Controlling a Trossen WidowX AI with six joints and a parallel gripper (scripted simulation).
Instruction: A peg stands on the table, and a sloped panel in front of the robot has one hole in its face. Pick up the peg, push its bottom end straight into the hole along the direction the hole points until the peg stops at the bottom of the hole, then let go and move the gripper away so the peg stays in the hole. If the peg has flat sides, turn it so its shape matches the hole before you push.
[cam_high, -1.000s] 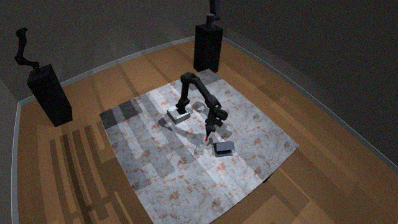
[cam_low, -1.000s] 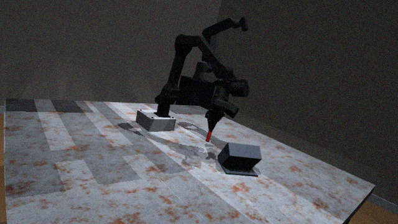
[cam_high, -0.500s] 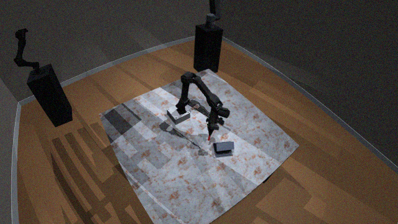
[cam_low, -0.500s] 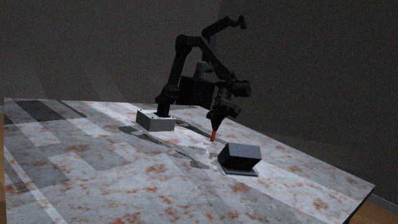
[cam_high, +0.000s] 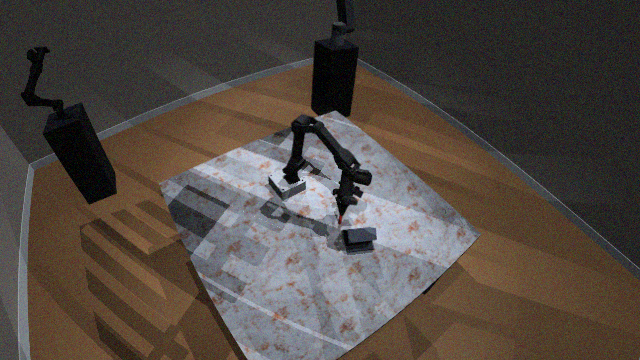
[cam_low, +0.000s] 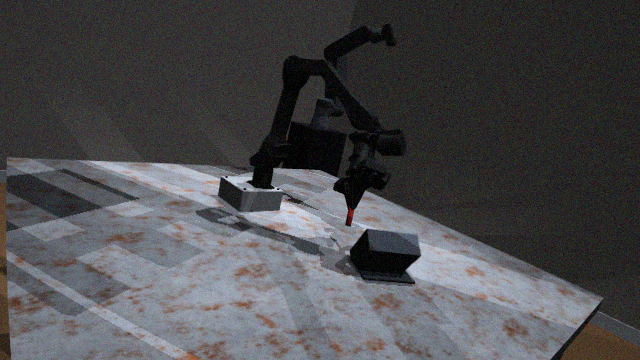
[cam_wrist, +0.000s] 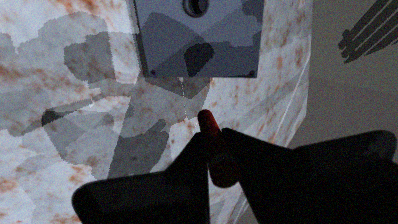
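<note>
Right now the dark sloped panel is 9 cm ahead of my gripper tip, 5 cm to the left of it and 8 cm below it. The rest, counted from my gripper tip: red round peg: 1 cm behind, 1 cm to the left, 1 cm above.
</note>
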